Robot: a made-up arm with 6 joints. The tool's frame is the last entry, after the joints.
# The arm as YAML. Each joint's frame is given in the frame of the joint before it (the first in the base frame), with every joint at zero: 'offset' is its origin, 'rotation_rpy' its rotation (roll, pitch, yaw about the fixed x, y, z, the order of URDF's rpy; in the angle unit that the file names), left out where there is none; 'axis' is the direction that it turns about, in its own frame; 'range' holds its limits. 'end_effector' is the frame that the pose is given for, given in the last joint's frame.
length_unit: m
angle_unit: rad
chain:
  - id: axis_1
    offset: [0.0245, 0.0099, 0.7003]
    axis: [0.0, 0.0, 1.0]
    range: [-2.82, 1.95]
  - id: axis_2
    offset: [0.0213, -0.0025, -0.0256]
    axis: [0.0, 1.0, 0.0]
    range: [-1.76, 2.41]
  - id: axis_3
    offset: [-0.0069, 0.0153, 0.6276]
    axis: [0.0, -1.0, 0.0]
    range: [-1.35, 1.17]
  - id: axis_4
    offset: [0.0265, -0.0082, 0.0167]
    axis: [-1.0, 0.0, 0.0]
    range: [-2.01, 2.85]
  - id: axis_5
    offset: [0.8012, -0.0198, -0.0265]
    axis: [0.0, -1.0, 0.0]
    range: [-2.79, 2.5]
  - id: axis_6
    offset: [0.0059, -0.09, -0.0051]
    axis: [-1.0, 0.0, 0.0]
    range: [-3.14, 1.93]
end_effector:
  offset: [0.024, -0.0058, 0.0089]
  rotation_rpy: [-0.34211, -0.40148, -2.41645]
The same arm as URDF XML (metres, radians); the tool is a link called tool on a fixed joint. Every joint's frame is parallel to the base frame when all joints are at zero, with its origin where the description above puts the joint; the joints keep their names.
<robot name="arm">
  <link name="base"/>
  <link name="link1"/>
  <link name="link2"/>
  <link name="link3"/>
  <link name="link4"/>
  <link name="link5"/>
  <link name="link6"/>
  <link name="tool"/>
  <joint name="axis_1" type="revolute">
    <parent link="base"/>
    <child link="link1"/>
    <origin xyz="0.0245 0.0099 0.7003" rpy="0.0000 0.0000 0.0000"/>
    <axis xyz="0 0 1"/>
    <limit lower="-2.8200" upper="1.9500"/>
  </joint>
  <joint name="axis_2" type="revolute">
    <parent link="link1"/>
    <child link="link2"/>
    <origin xyz="0.0213 -0.0025 -0.0256" rpy="0.0000 0.0000 0.0000"/>
    <axis xyz="0 1 0"/>
    <limit lower="-1.7600" upper="2.4100"/>
  </joint>
  <joint name="axis_3" type="revolute">
    <parent link="link2"/>
    <child link="link3"/>
    <origin xyz="-0.0069 0.0153 0.6276" rpy="0.0000 0.0000 0.0000"/>
    <axis xyz="0 -1 0"/>
    <limit lower="-1.3500" upper="1.1700"/>
  </joint>
  <joint name="axis_4" type="revolute">
    <parent link="link3"/>
    <child link="link4"/>
    <origin xyz="0.0265 -0.0082 0.0167" rpy="0.0000 0.0000 0.0000"/>
    <axis xyz="-1 0 0"/>
    <limit lower="-2.0100" upper="2.8500"/>
  </joint>
  <joint name="axis_5" type="revolute">
    <parent link="link4"/>
    <child link="link5"/>
    <origin xyz="0.8012 -0.0198 -0.0265" rpy="0.0000 0.0000 0.0000"/>
    <axis xyz="0 -1 0"/>
    <limit lower="-2.7900" upper="2.5000"/>
  </joint>
  <joint name="axis_6" type="revolute">
    <parent link="link5"/>
    <child link="link6"/>
    <origin xyz="0.0059 -0.0900 -0.0051" rpy="0.0000 0.0000 0.0000"/>
    <axis xyz="-1 0 0"/>
    <limit lower="-3.1400" upper="1.9300"/>
  </joint>
  <joint name="tool_fixed" type="fixed">
    <parent link="link6"/>
    <child link="tool"/>
    <origin xyz="0.0240 -0.0058 0.0089" rpy="-0.3421 -0.4015 -2.4165"/>
  </joint>
</robot>

